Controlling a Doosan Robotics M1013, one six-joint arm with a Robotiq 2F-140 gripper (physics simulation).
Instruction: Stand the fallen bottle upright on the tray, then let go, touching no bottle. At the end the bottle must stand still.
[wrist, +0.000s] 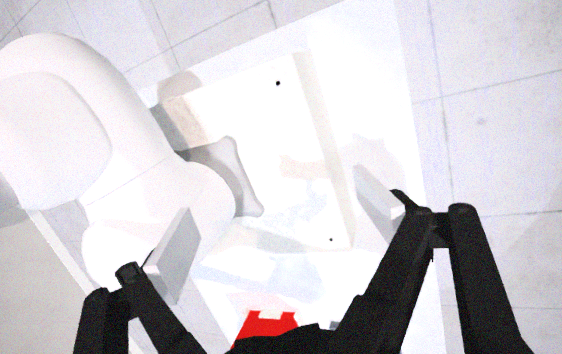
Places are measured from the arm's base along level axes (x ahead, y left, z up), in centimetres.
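Pixels of known places: gripper, between the fingertips: (273, 203); arm's base, origin of its link: (215, 182).
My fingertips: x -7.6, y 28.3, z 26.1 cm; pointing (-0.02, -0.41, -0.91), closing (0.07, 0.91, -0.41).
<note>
Ahead of a thing's pixels: the offset from my fingertips to its middle. "spot": to the spot under its first point. Level surfaces: height alone.
My gripper (273, 203) is open, its two grey pads wide apart with nothing between them, high above a white work surface. The fallen bottle does not show in the wrist view. A small grey piece @[spot: dx +62.0, dy -16.9, dz -35.3 cm] (335, 325) shows at the bottom, beside the right finger; it may be a corner of the tray, but the gripper's dark body hides the rest.
A red crate @[spot: dx +60.3, dy -36.9, dz -31.9 cm] (270, 324) shows partly at the bottom edge, cut off by the gripper body. White rounded robot arm parts (55, 125) fill the left. A pale upright panel edge (322, 135) crosses the white table @[dz -36.7 cm] (370, 90). Tiled floor (500, 150) lies to the right.
</note>
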